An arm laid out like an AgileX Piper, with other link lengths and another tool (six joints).
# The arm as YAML. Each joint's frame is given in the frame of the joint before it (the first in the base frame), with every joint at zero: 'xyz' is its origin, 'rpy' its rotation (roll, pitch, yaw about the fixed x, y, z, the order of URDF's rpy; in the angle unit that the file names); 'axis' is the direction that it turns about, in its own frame. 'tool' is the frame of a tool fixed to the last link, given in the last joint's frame.
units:
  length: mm
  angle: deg
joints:
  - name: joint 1
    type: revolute
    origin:
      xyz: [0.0, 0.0, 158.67]
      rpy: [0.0, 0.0, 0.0]
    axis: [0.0, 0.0, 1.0]
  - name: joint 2
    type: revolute
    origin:
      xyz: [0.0, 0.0, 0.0]
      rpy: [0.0, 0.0, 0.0]
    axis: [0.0, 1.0, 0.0]
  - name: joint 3
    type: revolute
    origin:
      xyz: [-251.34, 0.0, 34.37]
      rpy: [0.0, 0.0, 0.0]
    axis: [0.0, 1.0, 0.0]
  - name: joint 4
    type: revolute
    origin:
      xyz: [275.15, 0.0, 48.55]
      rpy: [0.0, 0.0, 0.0]
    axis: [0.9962, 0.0, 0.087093]
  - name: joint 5
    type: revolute
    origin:
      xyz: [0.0, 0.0, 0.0]
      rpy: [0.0, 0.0, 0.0]
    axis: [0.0, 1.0, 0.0]
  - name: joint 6
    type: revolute
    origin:
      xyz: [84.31, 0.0, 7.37]
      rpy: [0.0, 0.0, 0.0]
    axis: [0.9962, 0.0, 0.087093]
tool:
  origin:
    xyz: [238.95, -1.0, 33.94]
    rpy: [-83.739, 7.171, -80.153]
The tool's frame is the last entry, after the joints.
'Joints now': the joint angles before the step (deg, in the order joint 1, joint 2, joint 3, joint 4, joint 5, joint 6). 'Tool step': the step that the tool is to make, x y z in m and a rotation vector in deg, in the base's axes. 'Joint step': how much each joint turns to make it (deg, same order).
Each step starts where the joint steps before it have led.
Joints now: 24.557, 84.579, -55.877, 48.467, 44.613, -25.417
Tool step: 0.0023, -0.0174, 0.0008, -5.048, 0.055, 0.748
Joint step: 0.004, 0.003, -4.160, -9.345, 3.868, 6.995
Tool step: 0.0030, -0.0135, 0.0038, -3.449, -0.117, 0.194
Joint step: -0.010, -0.017, -3.195, -5.871, 3.200, 4.322
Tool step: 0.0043, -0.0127, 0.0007, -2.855, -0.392, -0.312
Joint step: 0.007, 0.009, -1.905, -4.335, 1.797, 2.893
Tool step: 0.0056, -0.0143, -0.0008, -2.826, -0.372, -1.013
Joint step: -0.004, -0.005, -1.407, -4.193, 1.272, 3.044
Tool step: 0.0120, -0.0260, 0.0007, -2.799, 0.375, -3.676
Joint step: -1.606, 0.024, -1.781, -4.357, 2.010, 4.325
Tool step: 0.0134, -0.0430, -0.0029, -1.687, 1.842, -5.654
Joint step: -5.428, -0.018, -0.783, -1.766, 2.799, 1.667
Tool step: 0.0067, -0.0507, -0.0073, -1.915, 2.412, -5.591
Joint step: -6.525, -0.005, -0.069, -1.536, 2.955, 0.260
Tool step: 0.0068, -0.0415, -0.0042, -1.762, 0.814, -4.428
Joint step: -5.034, 0.008, -0.014, -1.709, 1.112, 0.008
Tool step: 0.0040, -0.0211, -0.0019, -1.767, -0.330, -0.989
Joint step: -2.023, 0.001, -0.004, -1.591, 0.006, -0.799
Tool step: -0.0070, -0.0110, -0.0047, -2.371, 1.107, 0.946
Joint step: 0.000, 0.003, -0.003, -2.313, 1.350, -0.253
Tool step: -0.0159, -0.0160, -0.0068, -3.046, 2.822, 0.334
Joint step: 0.001, -0.077, 0.019, -3.168, 3.005, 0.774
